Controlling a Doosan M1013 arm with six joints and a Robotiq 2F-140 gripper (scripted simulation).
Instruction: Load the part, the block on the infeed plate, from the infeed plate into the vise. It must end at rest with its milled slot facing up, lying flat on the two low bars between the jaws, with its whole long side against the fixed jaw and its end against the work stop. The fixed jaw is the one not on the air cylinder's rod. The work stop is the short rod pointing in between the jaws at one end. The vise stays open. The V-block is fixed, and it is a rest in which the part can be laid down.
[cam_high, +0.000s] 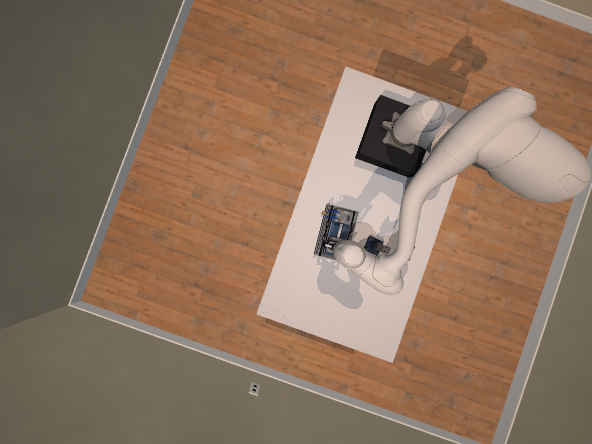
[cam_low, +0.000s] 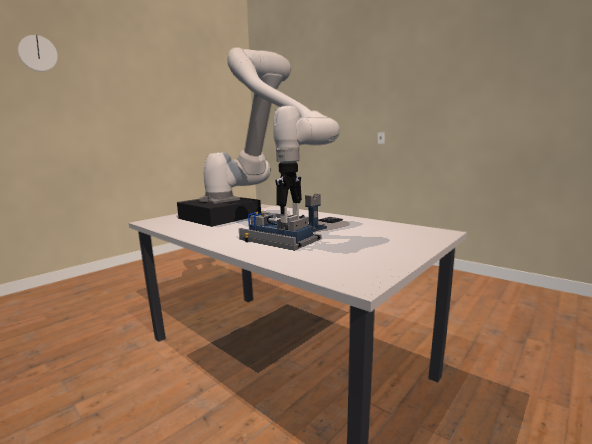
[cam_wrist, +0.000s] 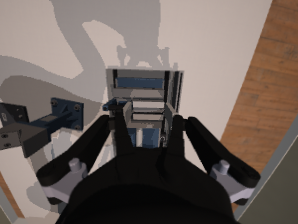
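Right now my hand is 2 cm above the part. From my hand the other things lie so: vise base 7 cm behind, 1 cm to the left, 8 cm below.
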